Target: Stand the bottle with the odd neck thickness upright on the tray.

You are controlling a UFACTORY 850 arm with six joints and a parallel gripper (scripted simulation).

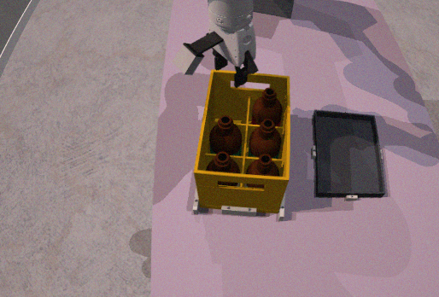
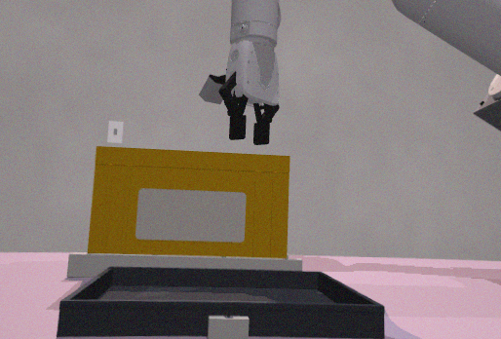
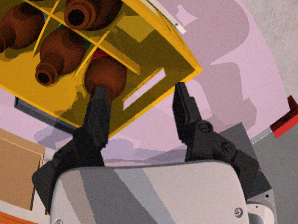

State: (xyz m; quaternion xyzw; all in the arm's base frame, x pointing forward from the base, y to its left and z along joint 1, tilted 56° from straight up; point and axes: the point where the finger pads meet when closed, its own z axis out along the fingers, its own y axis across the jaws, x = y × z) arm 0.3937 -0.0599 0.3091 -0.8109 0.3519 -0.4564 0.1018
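My gripper is now 1 cm short of the bottle, 9 cm to the right of it and 14 cm above it. Round my hand: tray (10 cm ahead, 31 cm to the left, 22 cm below); yellow crate (9 cm ahead, 3 cm to the left, 14 cm below).
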